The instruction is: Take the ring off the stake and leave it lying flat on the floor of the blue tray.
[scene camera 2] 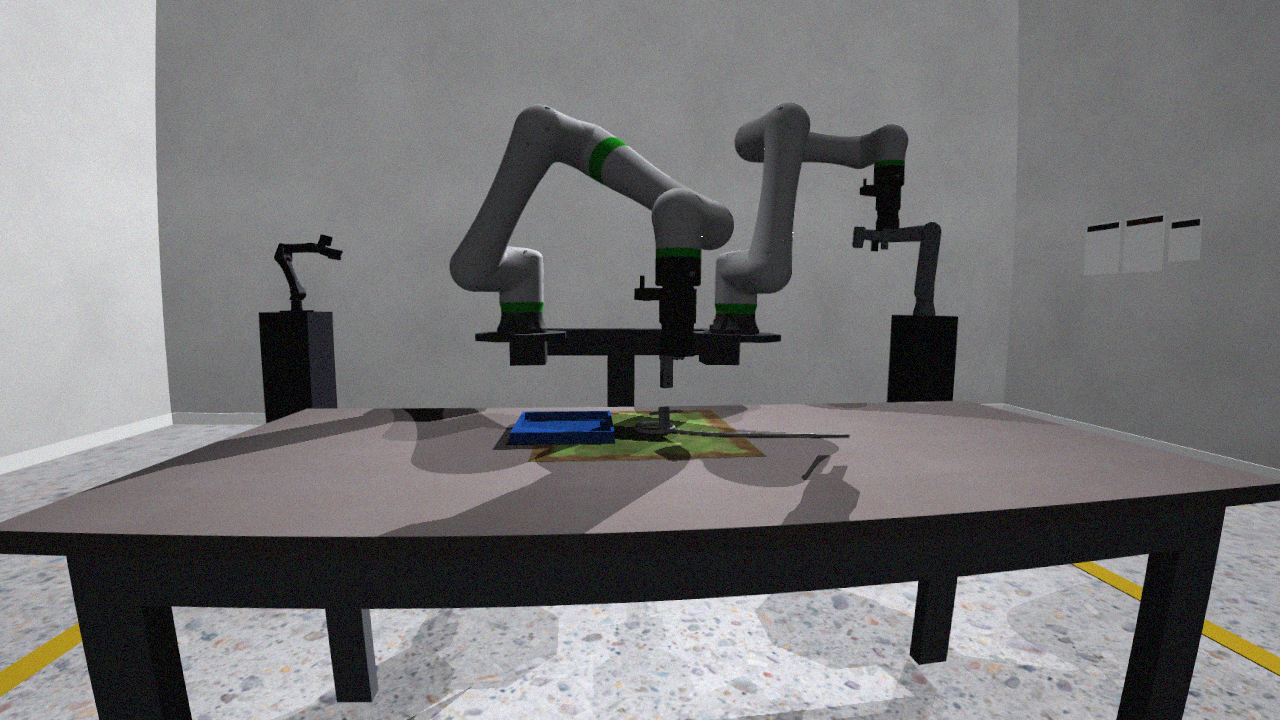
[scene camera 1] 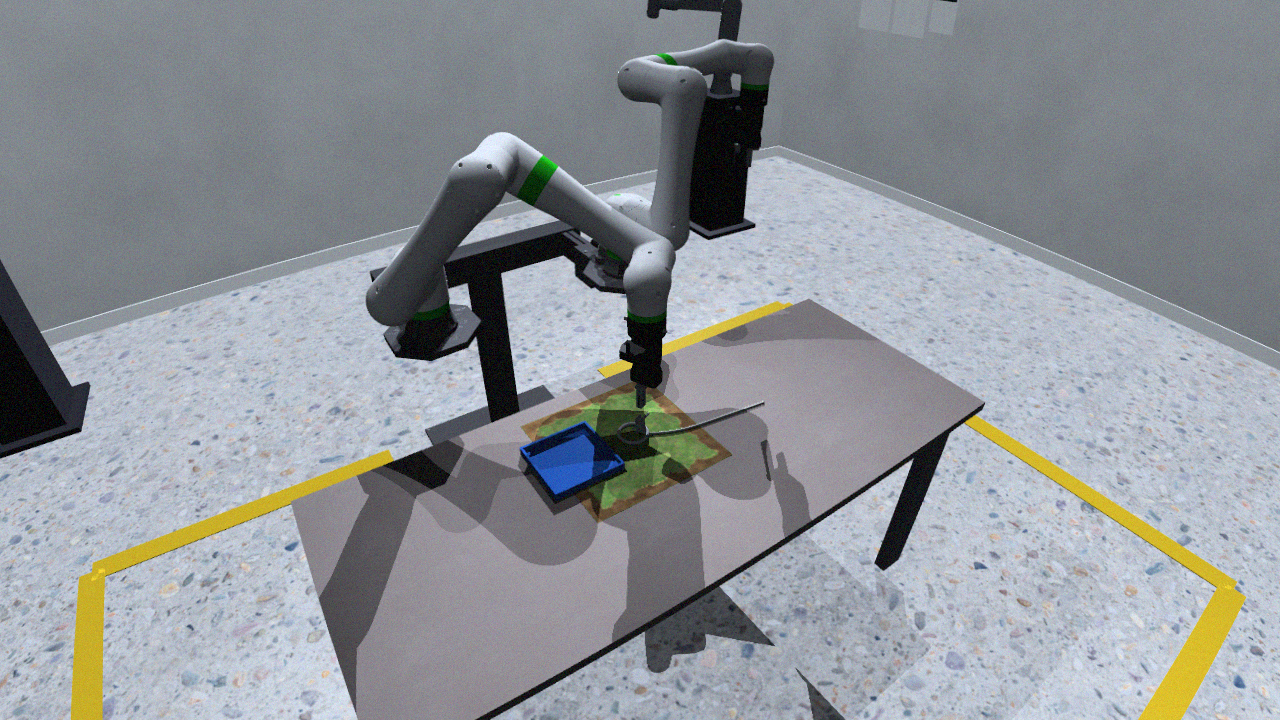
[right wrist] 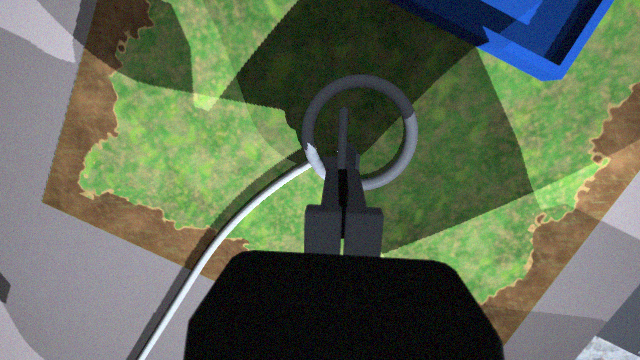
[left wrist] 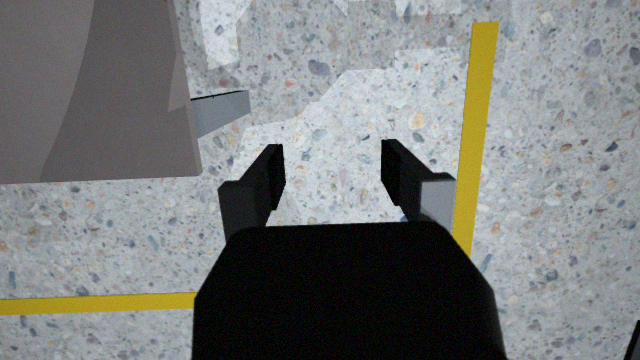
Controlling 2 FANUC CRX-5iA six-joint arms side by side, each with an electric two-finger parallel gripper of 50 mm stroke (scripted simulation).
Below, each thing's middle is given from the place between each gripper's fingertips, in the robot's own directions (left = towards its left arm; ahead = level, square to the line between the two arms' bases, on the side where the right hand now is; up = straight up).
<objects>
I see my right gripper (scene camera 2: 666, 387) 10 cm above the grey ring (right wrist: 376, 83) and 2 cm to the left of it. Also, from my right hand: blue tray (scene camera 1: 565, 459) (21 cm to the right, 10 cm below).
Right now my left hand (scene camera 2: 879, 250) is 78 cm to the left of the grey ring, 53 cm short of it and 46 cm above it. The rest, counted from my left hand: blue tray: 97 cm to the right, 53 cm ahead, 45 cm below.
</objects>
